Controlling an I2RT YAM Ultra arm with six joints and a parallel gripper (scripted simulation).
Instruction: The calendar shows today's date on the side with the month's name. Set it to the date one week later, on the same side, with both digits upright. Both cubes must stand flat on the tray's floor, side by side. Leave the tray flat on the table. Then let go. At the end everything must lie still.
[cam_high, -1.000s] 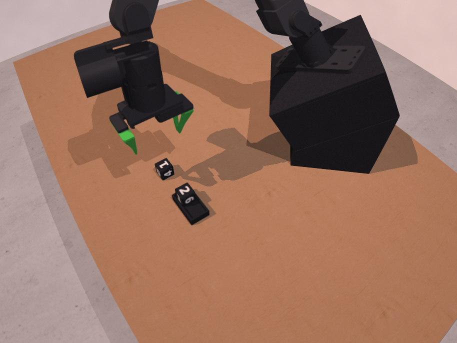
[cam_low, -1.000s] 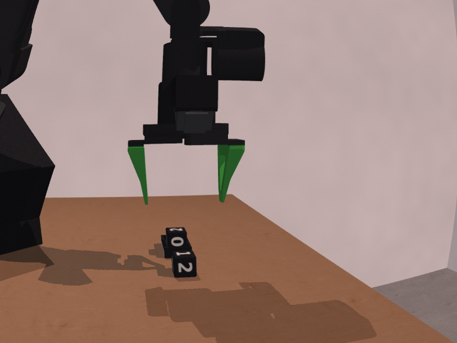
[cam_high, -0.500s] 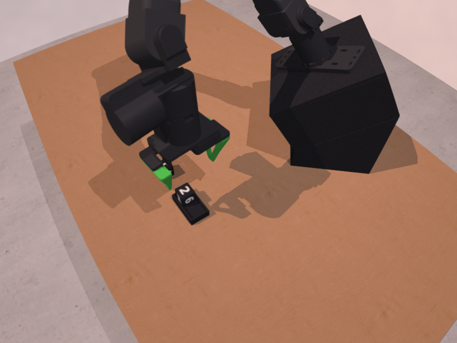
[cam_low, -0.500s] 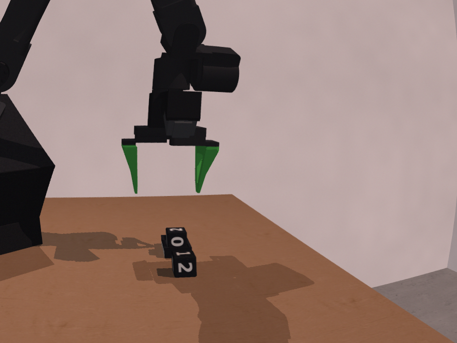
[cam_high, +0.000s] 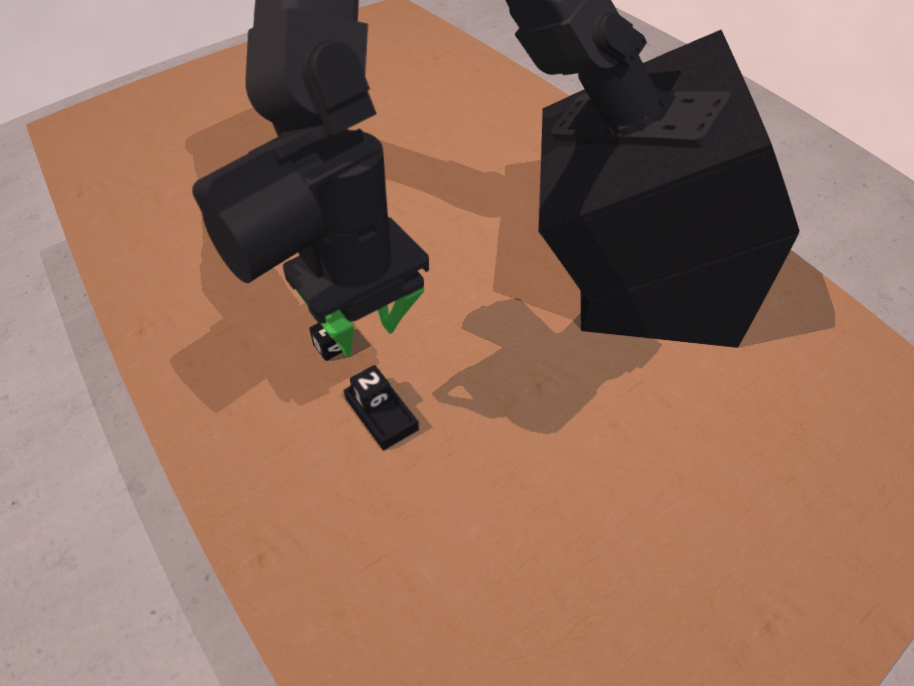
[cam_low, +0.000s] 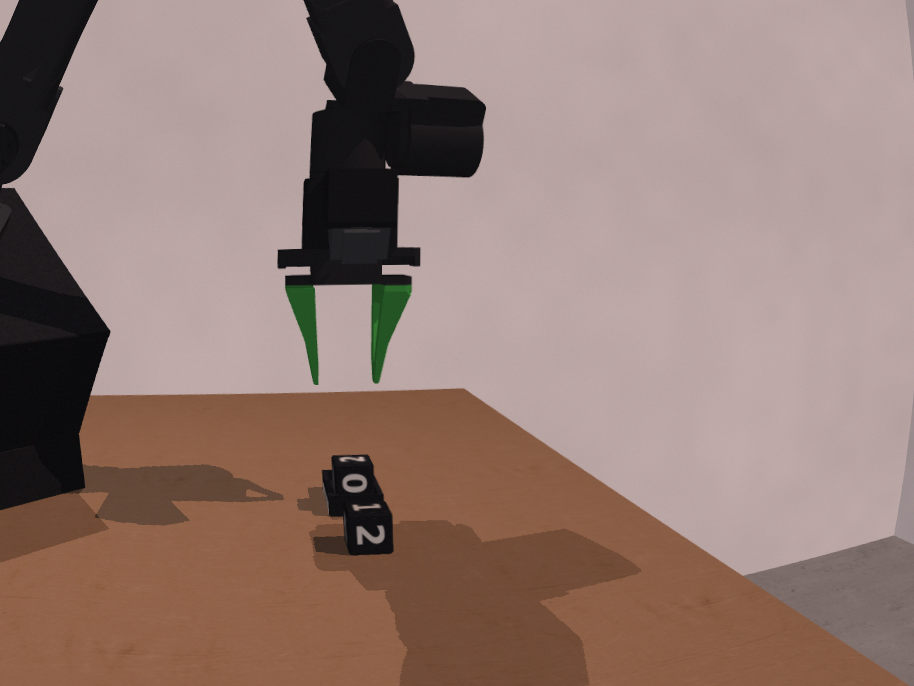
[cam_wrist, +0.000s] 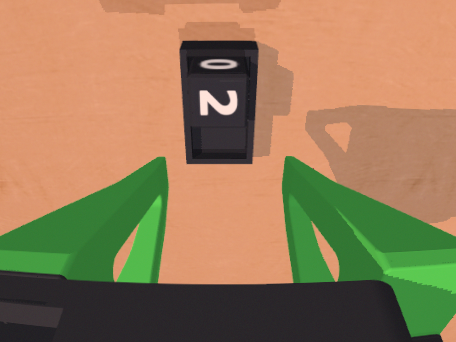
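Right now my hand is 10 mm short of the black tray, 20 mm to the right of it and 100 mm above it.
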